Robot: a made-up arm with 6 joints.
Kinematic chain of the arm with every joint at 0, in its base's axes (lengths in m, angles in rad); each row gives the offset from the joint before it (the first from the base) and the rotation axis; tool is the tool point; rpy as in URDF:
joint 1: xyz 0 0.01 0.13 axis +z
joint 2: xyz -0.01 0 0.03 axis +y
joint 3: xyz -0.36 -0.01 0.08 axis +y
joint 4: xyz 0.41 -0.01 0.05 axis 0.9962 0 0.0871
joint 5: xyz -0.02 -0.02 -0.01 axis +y
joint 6: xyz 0.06 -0.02 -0.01 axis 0.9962 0 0.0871
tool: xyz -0.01 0 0.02 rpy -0.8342 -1.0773 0.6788
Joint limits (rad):
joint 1: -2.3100..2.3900
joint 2: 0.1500..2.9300
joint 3: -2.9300..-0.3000
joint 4: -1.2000..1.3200
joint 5: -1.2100..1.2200
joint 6: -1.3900..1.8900
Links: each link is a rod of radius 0.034 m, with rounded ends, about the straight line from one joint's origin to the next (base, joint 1, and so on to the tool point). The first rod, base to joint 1, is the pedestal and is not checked.
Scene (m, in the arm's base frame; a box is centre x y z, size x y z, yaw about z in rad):
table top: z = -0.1
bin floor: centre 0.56 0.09 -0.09 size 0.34 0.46 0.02 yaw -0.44
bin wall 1: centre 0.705 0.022 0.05 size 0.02 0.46 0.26 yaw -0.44
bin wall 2: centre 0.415 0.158 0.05 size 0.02 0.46 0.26 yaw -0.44
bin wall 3: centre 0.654 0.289 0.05 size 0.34 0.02 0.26 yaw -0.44
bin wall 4: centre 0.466 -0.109 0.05 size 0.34 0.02 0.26 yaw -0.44
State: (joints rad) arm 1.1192 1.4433 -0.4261 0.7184 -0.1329 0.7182
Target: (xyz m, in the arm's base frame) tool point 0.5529 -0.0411 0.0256
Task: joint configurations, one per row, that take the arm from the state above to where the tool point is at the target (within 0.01 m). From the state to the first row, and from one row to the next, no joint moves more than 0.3 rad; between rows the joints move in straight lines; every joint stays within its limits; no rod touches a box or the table.
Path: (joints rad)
1: 0.9544 1.4751 -0.6928 0.4686 -0.0256 0.6104
2: 0.7896 1.5069 -0.9596 0.2187 0.0816 0.5026
3: 0.6248 1.5386 -1.2263 -0.0311 0.1889 0.3948
4: 0.4262 1.7881 -1.2502 0.1681 0.0521 0.5004
5: 0.2275 2.0375 -1.2741 0.3673 -0.0846 0.6059
6: 0.0289 2.2869 -1.2979 0.5665 -0.2213 0.7115

